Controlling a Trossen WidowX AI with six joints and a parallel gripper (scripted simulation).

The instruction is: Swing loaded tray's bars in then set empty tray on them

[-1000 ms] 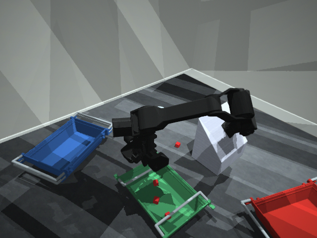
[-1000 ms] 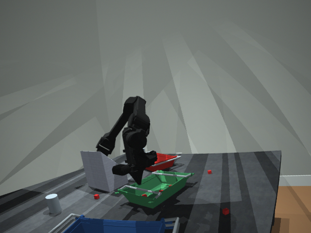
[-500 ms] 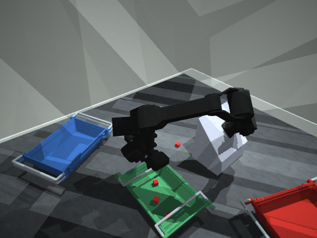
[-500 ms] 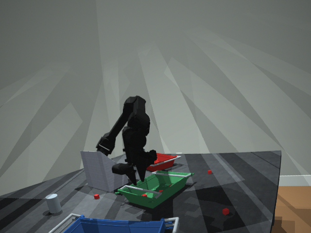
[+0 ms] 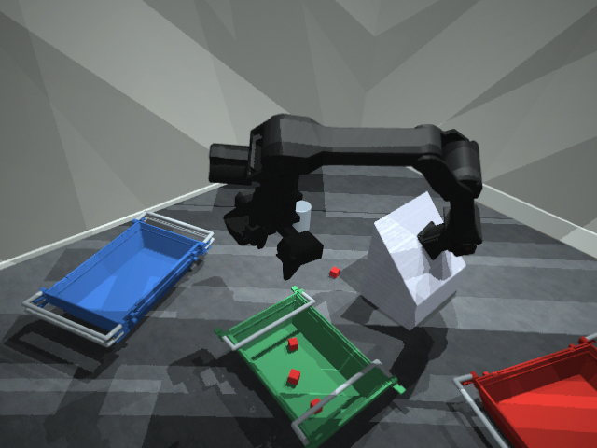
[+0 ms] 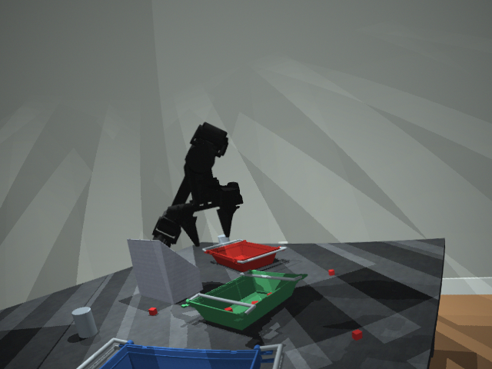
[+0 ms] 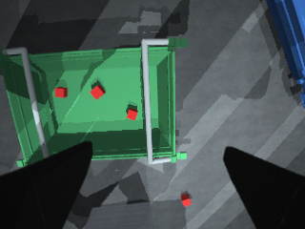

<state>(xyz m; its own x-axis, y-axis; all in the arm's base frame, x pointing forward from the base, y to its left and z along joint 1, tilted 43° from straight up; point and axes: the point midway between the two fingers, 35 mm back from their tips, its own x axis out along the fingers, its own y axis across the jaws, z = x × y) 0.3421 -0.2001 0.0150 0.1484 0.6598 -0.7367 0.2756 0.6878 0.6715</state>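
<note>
Right now my gripper tip is 48 cm to the right of the red tray, 23 cm past it and 17 cm above it.
</note>
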